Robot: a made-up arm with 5 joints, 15 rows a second.
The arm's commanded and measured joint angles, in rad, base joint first. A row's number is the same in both.
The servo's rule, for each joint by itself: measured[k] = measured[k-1] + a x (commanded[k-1-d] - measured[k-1]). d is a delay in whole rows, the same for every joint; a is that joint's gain. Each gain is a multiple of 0.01, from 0.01 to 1. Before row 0 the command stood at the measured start. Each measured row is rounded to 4 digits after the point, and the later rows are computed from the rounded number. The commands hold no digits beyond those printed.
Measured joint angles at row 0:
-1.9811, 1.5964, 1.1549, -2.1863, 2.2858
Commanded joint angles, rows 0 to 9:
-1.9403, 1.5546, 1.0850, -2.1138, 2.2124
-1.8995, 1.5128, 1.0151, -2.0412, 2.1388
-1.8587, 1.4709, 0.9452, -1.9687, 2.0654
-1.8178, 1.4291, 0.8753, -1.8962, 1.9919
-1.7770, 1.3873, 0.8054, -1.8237, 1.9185
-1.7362, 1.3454, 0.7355, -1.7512, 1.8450
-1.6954, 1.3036, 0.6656, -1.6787, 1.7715
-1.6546, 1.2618, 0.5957, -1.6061, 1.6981
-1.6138, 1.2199, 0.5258, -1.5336, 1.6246
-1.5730, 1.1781, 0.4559, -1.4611, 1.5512
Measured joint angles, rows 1 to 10:
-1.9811, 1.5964, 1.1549, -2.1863, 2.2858
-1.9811, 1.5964, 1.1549, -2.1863, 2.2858
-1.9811, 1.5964, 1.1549, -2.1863, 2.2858
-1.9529, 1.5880, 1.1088, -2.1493, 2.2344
-1.9161, 1.5730, 1.0470, -2.0942, 2.1675
-1.8765, 1.5526, 0.9798, -2.0302, 2.0960
-1.8360, 1.5279, 0.9108, -1.9619, 2.0231
-1.7953, 1.4998, 0.8412, -1.8914, 1.9499
-1.7545, 1.4689, 0.7714, -1.8199, 1.8765
-1.7137, 1.4358, 0.7016, -1.7479, 1.8030
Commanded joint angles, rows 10 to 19:
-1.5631, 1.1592, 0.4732, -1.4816, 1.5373
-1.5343, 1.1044, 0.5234, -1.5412, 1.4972
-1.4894, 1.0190, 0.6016, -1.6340, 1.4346
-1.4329, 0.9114, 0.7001, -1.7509, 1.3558
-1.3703, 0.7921, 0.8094, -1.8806, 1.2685
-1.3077, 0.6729, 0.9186, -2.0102, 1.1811
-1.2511, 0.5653, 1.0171, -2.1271, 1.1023
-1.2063, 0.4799, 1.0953, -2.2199, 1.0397
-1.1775, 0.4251, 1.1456, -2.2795, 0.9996
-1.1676, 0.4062, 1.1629, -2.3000, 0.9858
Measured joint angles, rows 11 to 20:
-1.6729, 1.4010, 0.6317, -1.6756, 1.7296
-1.6321, 1.3648, 0.5618, -1.6032, 1.6561
-1.5913, 1.3275, 0.4919, -1.5307, 1.5827
-1.5718, 1.2938, 0.4796, -1.5057, 1.5509
-1.5459, 1.2559, 0.5085, -1.5238, 1.5133
-1.5069, 1.2085, 0.5699, -1.5800, 1.4582
-1.4558, 1.1491, 0.6558, -1.6672, 1.3865
-1.3968, 1.0777, 0.7572, -1.7760, 1.3039
-1.3353, 0.9967, 0.8637, -1.8954, 1.2179
-1.2772, 0.9104, 0.9649, -2.0136, 1.1370

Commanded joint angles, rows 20 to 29:
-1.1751, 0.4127, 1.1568, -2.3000, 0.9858
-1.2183, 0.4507, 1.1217, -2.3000, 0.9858
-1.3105, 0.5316, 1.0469, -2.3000, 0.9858
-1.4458, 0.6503, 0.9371, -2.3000, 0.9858
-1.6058, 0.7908, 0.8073, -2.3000, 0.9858
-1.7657, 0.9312, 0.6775, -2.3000, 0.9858
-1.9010, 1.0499, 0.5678, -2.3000, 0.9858
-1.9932, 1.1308, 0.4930, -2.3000, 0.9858
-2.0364, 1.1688, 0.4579, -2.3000, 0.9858
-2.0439, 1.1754, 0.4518, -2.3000, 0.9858
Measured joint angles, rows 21 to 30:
-1.2283, 0.8243, 1.0510, -2.1188, 1.0689
-1.1932, 0.7445, 1.1134, -2.2008, 1.0204
-1.1755, 0.6768, 1.1461, -2.2514, 0.9962
-1.1752, 0.6240, 1.1532, -2.2762, 0.9889
-1.2049, 0.5893, 1.1324, -2.2883, 0.9867
-1.2778, 0.5778, 1.0760, -2.2943, 0.9861
-1.3937, 0.5923, 0.9843, -2.2972, 0.9859
-1.5400, 0.6320, 0.8675, -2.2986, 0.9858
-1.6957, 0.6918, 0.7421, -2.2993, 0.9858
-1.8374, 0.7634, 0.6271, -2.2997, 0.9858

